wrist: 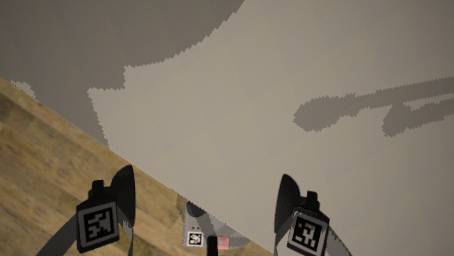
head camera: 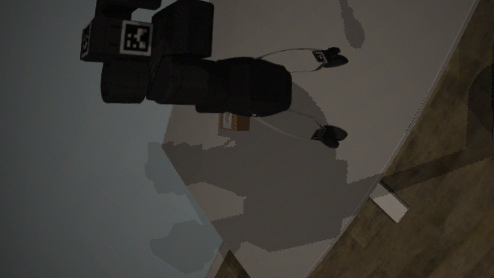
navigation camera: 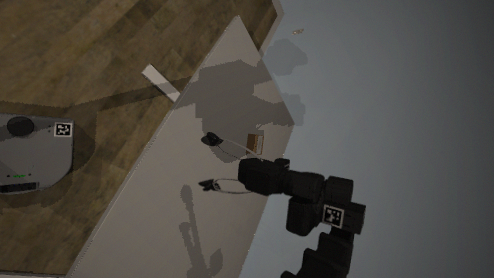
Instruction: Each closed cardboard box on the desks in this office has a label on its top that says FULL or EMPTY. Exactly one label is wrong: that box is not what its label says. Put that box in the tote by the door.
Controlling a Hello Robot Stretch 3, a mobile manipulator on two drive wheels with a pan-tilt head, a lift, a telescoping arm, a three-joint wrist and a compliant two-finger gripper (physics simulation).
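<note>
A small brown cardboard box with a white label on its top stands on the pale desk, near the edge by the wall. The label's word is not readable, and the gripper body partly hides the box in the head camera view. My gripper is open with nothing between its fingers. It hangs above the desk, with its fingertips off to the floor side of the box. The box does not show in the wrist view. The tote does not show in these views.
A blue-grey wall runs along the desk's far edge. A white bar lies at floor level, partly under the desk. My base stands on the wood floor beside the desk.
</note>
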